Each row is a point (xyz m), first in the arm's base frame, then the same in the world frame.
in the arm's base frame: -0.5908 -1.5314 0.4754
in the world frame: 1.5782 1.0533 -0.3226
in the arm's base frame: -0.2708 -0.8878 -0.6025
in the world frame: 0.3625 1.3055 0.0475
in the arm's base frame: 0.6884 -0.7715 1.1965
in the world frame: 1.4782 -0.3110 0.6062
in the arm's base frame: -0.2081 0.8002 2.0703
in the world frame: 0.9557 -1.6950 -0.7536
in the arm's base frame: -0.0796 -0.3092 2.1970
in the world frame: 1.8477 -1.1002 -0.4161
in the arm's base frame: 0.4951 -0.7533 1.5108
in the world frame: 1.6855 -0.4900 0.3582
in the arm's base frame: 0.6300 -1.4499 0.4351
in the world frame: 1.4545 0.6835 0.8379
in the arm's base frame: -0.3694 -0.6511 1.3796
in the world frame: 1.5473 -0.2193 -0.4680
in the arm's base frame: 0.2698 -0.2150 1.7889
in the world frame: 1.4896 -0.9722 -0.0251
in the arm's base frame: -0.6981 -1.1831 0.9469
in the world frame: 1.6495 0.5246 -0.5882
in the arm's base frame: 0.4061 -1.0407 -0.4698
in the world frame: 0.5444 1.1198 0.7045
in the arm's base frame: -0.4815 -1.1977 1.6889
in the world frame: 2.1607 -0.0509 -0.5160
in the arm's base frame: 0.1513 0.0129 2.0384
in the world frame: 1.4974 -1.2628 -0.2342
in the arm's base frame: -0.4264 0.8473 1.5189
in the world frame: 0.5511 -1.2747 -0.8700
